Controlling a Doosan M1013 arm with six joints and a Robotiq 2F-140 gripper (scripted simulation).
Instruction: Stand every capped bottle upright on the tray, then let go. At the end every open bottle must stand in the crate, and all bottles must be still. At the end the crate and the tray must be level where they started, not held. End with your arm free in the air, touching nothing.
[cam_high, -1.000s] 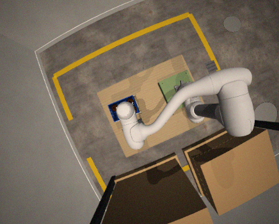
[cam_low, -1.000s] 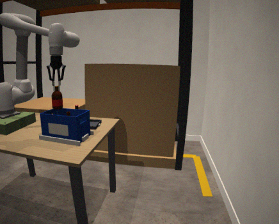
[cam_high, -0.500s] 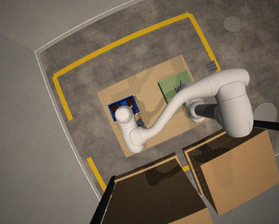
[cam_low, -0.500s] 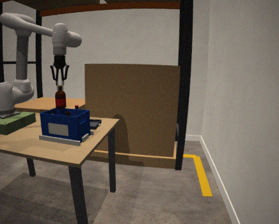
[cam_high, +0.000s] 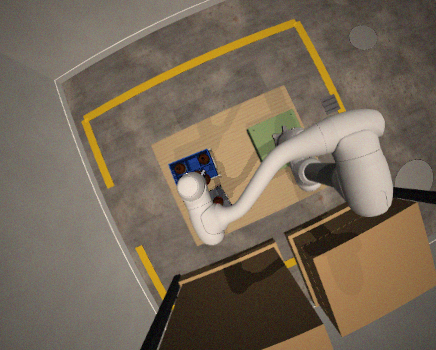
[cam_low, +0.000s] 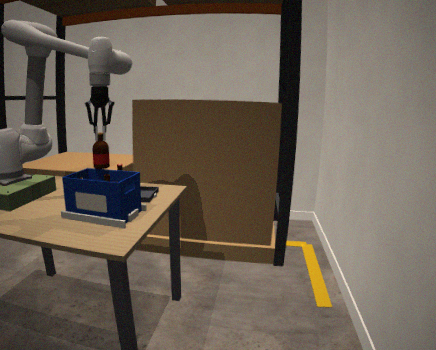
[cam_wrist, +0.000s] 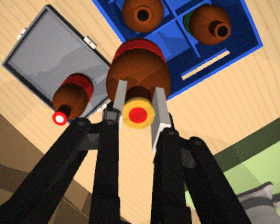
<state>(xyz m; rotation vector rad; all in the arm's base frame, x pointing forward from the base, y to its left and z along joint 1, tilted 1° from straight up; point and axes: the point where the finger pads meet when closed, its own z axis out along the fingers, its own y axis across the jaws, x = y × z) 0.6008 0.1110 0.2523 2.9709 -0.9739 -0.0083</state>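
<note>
The brown capped bottle lies 8 cm below my hand. Round my hand: grey tray (32 cm below, 20 cm to the left, 1 cm ahead); then blue crate (25 cm below, 8 cm to the right, 6 cm ahead); then uncapped bottle (25 cm below, 16 cm ahead, 11 cm to the right).
</note>
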